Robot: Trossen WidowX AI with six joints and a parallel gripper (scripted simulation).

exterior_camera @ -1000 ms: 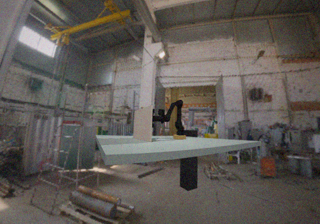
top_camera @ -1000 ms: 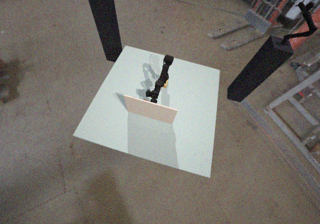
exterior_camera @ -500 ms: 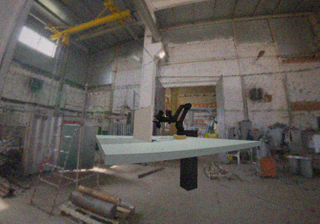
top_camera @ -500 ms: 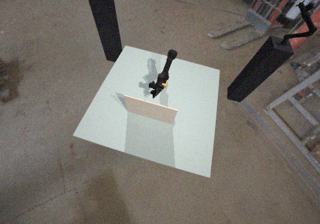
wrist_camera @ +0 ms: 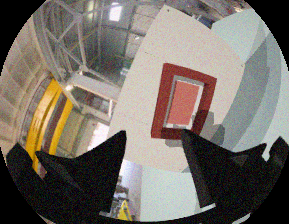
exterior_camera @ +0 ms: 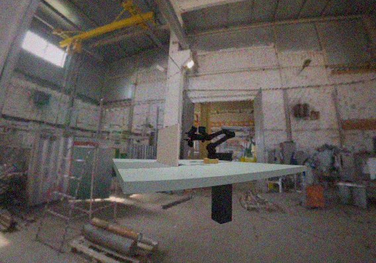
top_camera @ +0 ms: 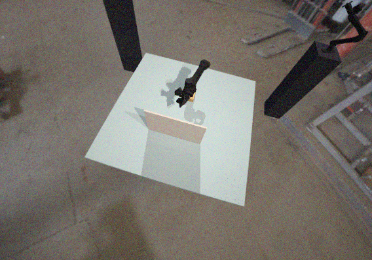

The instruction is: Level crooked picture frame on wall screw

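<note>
Right now my gripper tip is 140 mm short of the picture frame, 80 mm above it and 20 mm to the left of it. From my gripper tip the other things lie so: wall panel: 160 mm ahead, 90 mm below, 10 mm to the right.
</note>
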